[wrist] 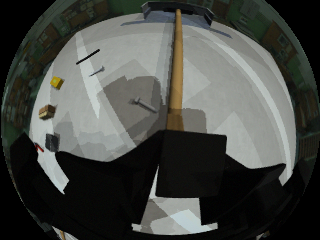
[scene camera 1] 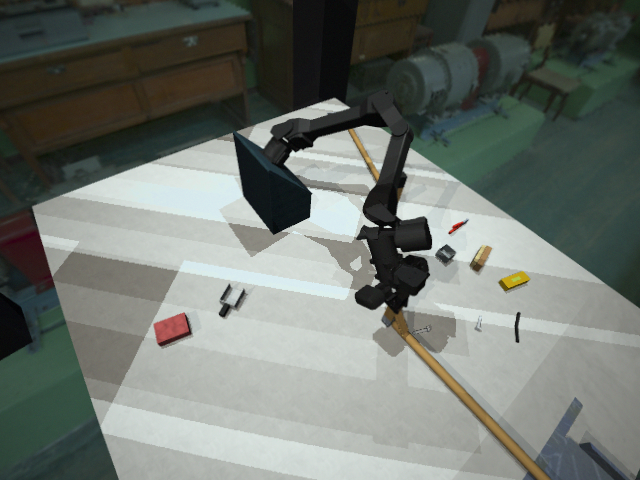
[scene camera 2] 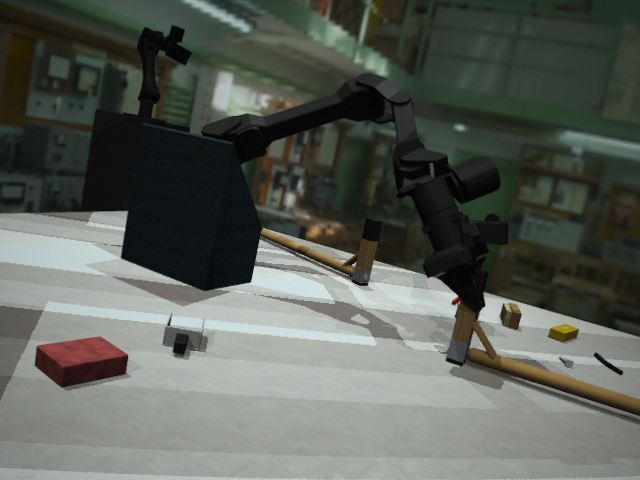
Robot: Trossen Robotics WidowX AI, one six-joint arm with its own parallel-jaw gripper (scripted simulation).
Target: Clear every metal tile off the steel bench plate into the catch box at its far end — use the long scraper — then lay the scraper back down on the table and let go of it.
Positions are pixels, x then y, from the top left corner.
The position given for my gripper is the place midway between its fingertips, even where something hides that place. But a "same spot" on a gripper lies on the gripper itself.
My gripper shows in the wrist view, in scene camera 1 and in scene camera 2 (480, 309). A red block shows in scene camera 1 and in scene camera 2; in the wrist view it is hidden by my gripper. The same spot on the red block: (scene camera 1: 176, 327) is (scene camera 2: 96, 350). One and the same spot on my gripper: (scene camera 1: 390, 301) is (wrist: 255, 168).
